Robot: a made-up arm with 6 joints.
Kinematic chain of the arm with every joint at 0, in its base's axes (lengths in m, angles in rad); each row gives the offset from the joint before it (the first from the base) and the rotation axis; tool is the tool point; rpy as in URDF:
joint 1: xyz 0 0 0.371 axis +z
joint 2: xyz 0 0 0 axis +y
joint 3: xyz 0.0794 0 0.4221 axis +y
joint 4: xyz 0.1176 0 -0.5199 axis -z
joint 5: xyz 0 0 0 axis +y
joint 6: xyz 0.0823 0 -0.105 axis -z
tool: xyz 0 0 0 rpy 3.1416 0 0
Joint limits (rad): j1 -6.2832..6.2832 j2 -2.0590..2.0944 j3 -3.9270..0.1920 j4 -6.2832..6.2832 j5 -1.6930..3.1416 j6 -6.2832..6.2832
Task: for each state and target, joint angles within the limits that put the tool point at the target. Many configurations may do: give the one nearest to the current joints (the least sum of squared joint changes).
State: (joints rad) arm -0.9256 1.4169 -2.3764 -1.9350 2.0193 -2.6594
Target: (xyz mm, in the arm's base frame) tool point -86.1 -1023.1 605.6
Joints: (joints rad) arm -1.5602 1.1255 -2.6235 -2.0526 1.6255 -2.6594
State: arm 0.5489 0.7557 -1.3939 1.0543 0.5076 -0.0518
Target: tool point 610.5 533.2 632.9
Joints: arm 0.7367 0.1967 -1.3692 1.0567 0.5330 -0.0518
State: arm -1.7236 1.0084 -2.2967 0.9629 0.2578 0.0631
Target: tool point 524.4 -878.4 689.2
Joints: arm -0.9959 0.8455 -2.3437 0.9449 0.3106 0.0631
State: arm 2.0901 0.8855 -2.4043 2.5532 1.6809 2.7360
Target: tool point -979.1 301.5 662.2
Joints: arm 2.7859 0.9993 -2.4531 2.5349 1.5396 2.7360
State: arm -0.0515 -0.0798 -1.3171 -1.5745 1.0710 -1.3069
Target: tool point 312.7 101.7 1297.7
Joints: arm 0.3970 -0.4104 -1.8563 -1.6034 0.8695 -1.3069
